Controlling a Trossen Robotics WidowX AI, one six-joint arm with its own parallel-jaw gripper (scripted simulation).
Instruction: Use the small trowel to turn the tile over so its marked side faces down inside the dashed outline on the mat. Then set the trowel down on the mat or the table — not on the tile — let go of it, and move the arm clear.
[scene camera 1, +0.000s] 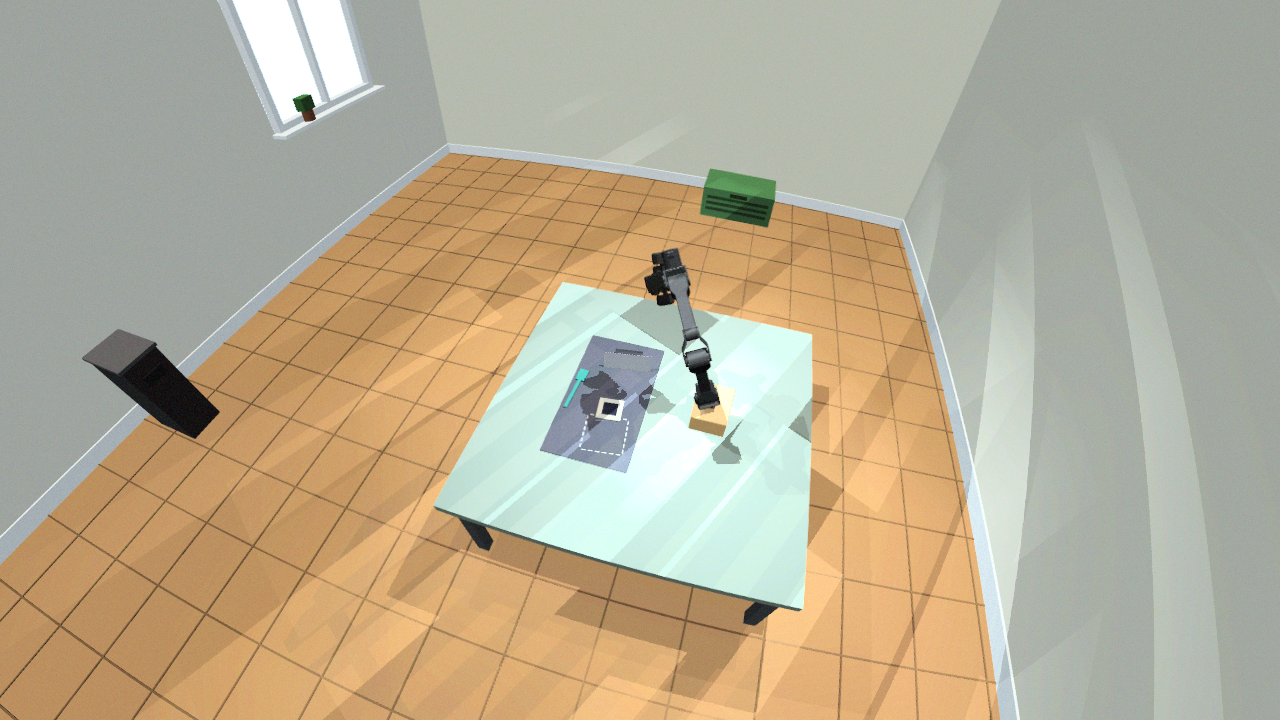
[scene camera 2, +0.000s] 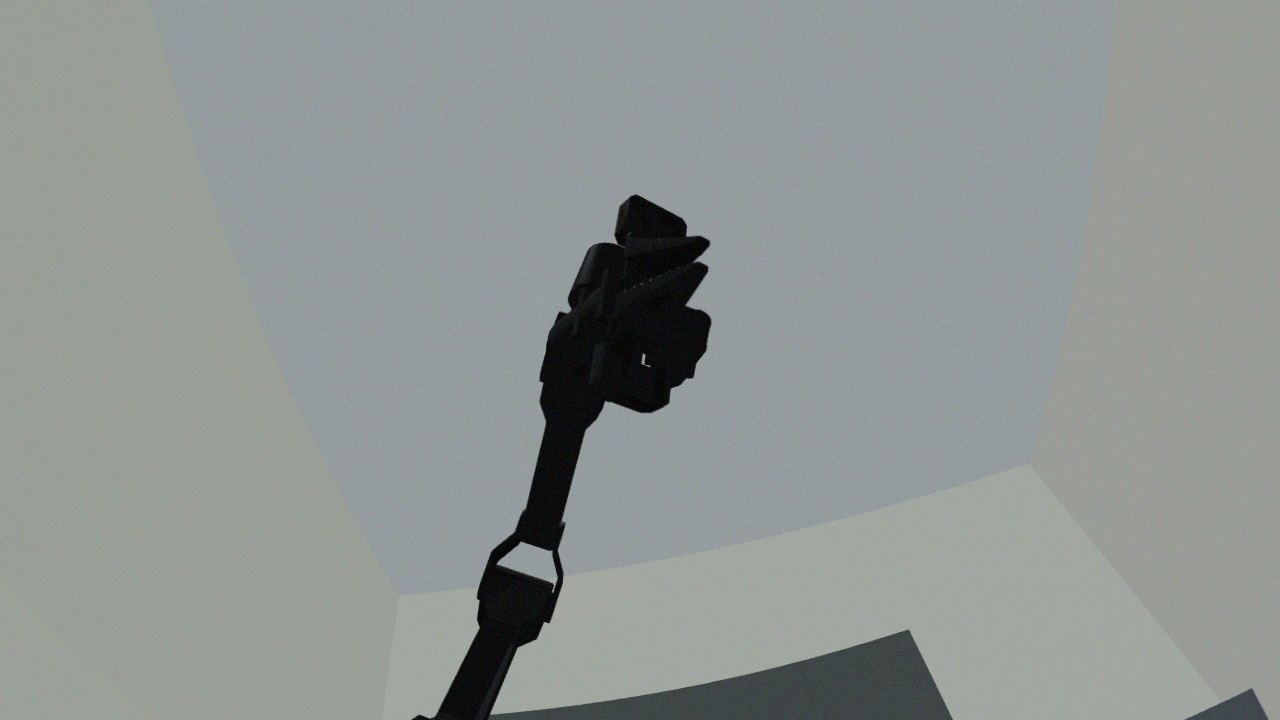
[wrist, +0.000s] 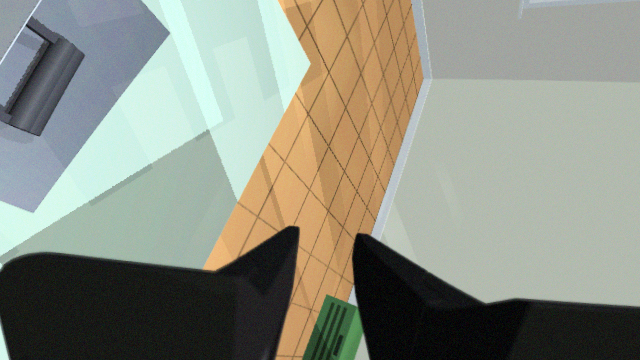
my gripper: scene camera 1 652, 278; scene camera 2; wrist
same spot on my gripper: (wrist: 60, 299) = (scene camera 2: 674, 340)
